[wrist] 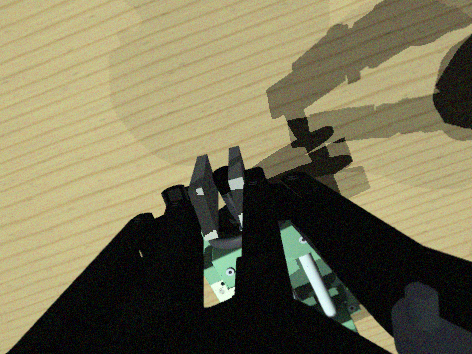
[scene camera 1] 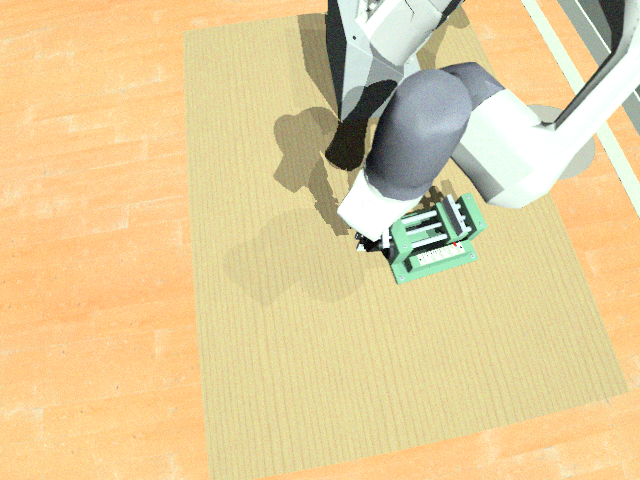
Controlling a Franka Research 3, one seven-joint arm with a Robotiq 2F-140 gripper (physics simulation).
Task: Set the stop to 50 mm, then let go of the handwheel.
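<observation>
The green fixture (scene camera 1: pixel 436 267) stands on the mat, with rods along its length. The dark stop (scene camera 1: pixel 458 222) sits near its right end in the scene view. A red pointer (scene camera 1: pixel 454 243) is near the right end of the white scale (scene camera 1: pixel 442 253); the numbers are too small to read. A corner of the scale (wrist: pixel 222 291) shows in the wrist view. The black handwheel (wrist: pixel 227 243) is at the fixture's left end, mostly hidden by the gripper. My gripper (scene camera 1: pixel 366 242) (wrist: pixel 223 169) is shut on the handwheel's dark handle, which shows partly between the finger pads.
The robot's base (scene camera 1: pixel 356 67) is at the top of the scene view. The arm (scene camera 1: pixel 423 129) reaches over the fixture's upper left side. The striped mat (scene camera 1: pixel 310 372) lies on the wooden floor (scene camera 1: pixel 93 258). Arm shadows fall on the mat in both views.
</observation>
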